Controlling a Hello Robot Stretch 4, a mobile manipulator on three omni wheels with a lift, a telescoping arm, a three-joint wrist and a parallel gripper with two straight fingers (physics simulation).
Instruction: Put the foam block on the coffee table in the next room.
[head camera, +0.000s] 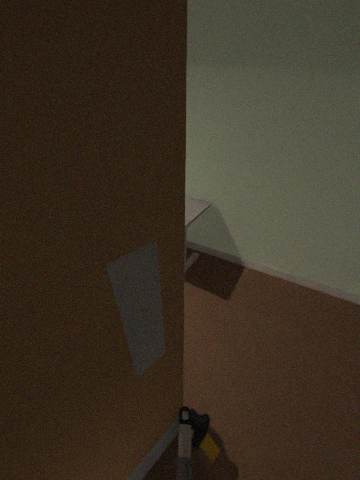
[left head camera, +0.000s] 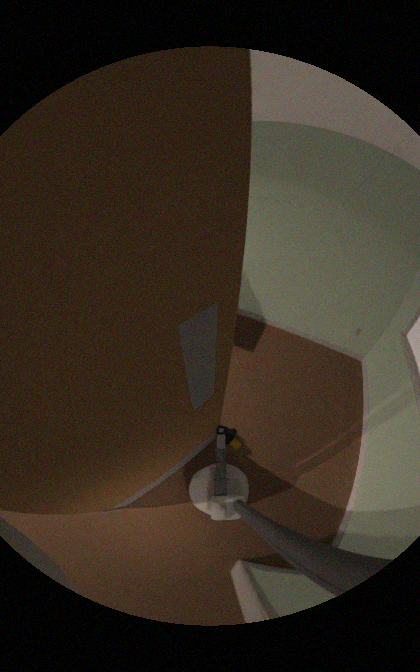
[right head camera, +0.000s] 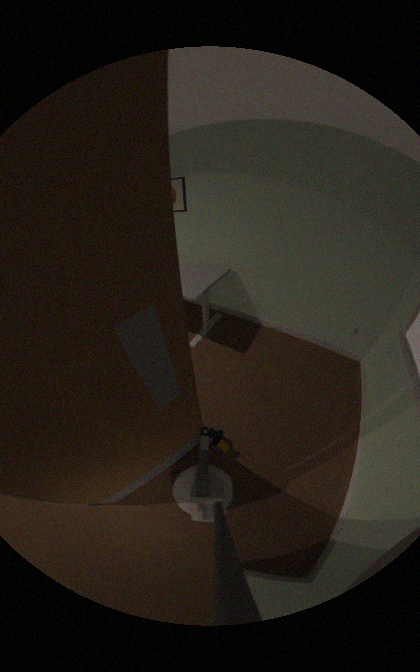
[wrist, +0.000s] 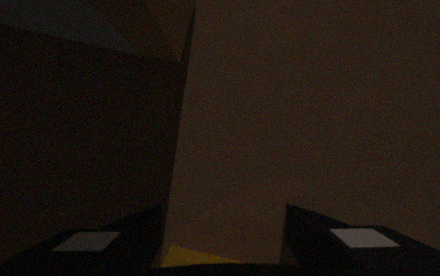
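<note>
The yellow foam block (head camera: 210, 448) (left head camera: 236, 443) (right head camera: 223, 445) (wrist: 195, 256) is low in the head view, beside the dark gripper. In the wrist view its far end shows at the bottom edge, between the fingers and nearer the left one; the rest is hidden by the gripper body. My gripper (wrist: 223, 224) is open, its two fingers wide apart and pointing down over the brown floor, with no contact with the block visible. The gripper is also a small dark shape in the head view (head camera: 200, 428). I cannot identify a coffee table in these views.
A large brown wall (head camera: 90, 150) (left head camera: 120, 225) (right head camera: 85, 200) fills the left, its edge close to the gripper. A pale table (head camera: 196, 209) (right head camera: 205, 280) shows partly behind it, by the green wall (head camera: 280, 150). A framed picture (right head camera: 180, 195) hangs above.
</note>
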